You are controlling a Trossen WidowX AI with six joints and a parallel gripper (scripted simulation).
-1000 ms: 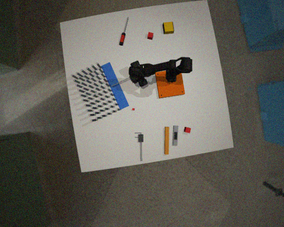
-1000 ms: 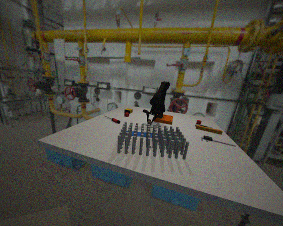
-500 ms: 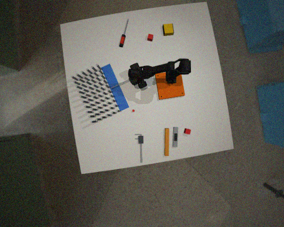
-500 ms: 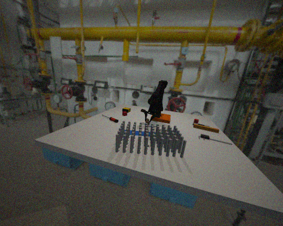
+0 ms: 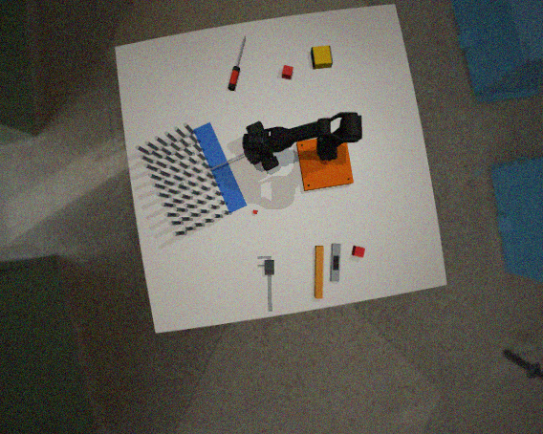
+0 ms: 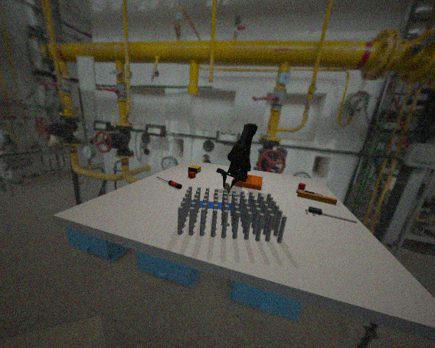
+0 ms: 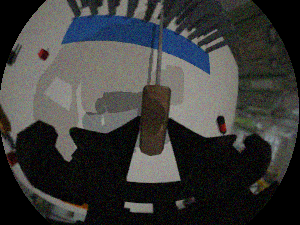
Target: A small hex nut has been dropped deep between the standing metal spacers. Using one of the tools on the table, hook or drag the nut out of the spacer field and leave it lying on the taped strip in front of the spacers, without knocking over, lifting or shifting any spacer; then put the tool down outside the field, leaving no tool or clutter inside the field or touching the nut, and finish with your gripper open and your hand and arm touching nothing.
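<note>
Right now the blue taped strip is 17 cm ahead of my gripper tip, 5 cm to the left of it and 3 cm below it. The rest, counted from my gripper tip: tiny red piece (4 cm ahead, 26 cm to the left, 3 cm below); yellow block (33 cm behind, 37 cm to the right, 1 cm below); brown-handled tool (10 cm ahead, 3 cm to the left).
</note>
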